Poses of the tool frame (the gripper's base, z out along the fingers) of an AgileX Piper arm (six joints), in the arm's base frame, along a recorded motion.
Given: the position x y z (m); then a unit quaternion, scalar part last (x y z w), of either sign.
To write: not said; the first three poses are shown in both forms.
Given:
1: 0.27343, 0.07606, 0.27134, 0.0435, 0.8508, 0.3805, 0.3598
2: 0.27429, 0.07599, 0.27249, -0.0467, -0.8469, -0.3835, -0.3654
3: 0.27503, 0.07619, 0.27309, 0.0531, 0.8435, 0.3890, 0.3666
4: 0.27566, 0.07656, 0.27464, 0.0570, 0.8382, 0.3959, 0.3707
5: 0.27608, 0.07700, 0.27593, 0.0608, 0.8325, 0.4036, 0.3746
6: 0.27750, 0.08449, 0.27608, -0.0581, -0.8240, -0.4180, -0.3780
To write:
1: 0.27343, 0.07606, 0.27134, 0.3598, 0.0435, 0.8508, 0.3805
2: 0.27429, 0.07599, 0.27249, 0.3654, 0.0467, 0.8469, 0.3835
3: 0.27503, 0.07619, 0.27309, 0.3666, 0.0531, 0.8435, 0.3890
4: 0.27566, 0.07656, 0.27464, 0.3707, 0.0570, 0.8382, 0.3959
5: 0.27608, 0.07700, 0.27593, 0.3746, 0.0608, 0.8325, 0.4036
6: 0.27750, 0.08449, 0.27608, 0.3780, 0.0581, 0.8240, 0.4180
